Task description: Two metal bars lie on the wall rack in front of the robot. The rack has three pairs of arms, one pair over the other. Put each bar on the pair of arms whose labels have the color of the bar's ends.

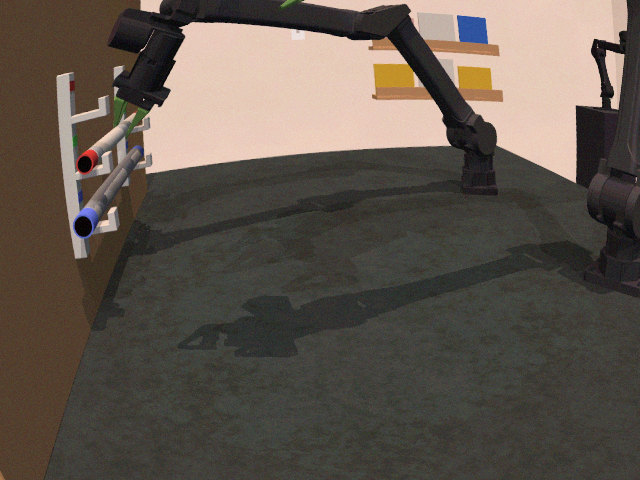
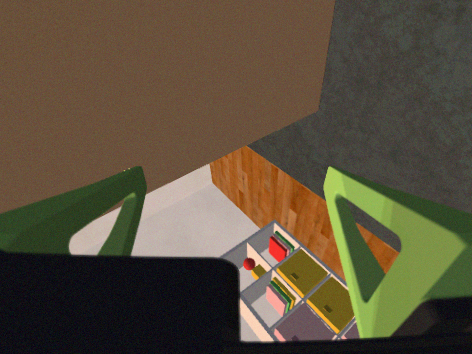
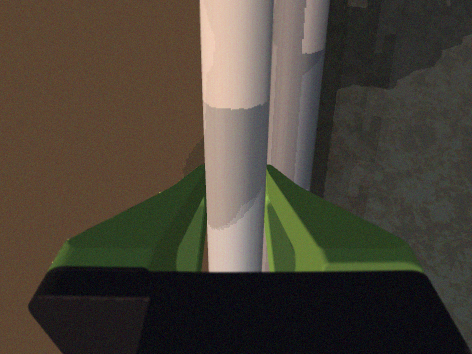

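Note:
The red-ended bar is between the fingers of my right gripper, which is shut on it. Its near end is level with the middle, green-labelled arms, just above the near arm and behind its upturned tip; whether it touches is unclear. The blue-ended bar lies lower, at the bottom, blue-labelled arms. The white wall rack has its red label at the top, beside the bare top arm. My left gripper is open and empty, away from both bars.
The brown wall panel carries the rack and borders the dark table top. A compartment shelf shows beyond the left fingers. Two wall shelves hang at the back. The left arm's base stands at the right.

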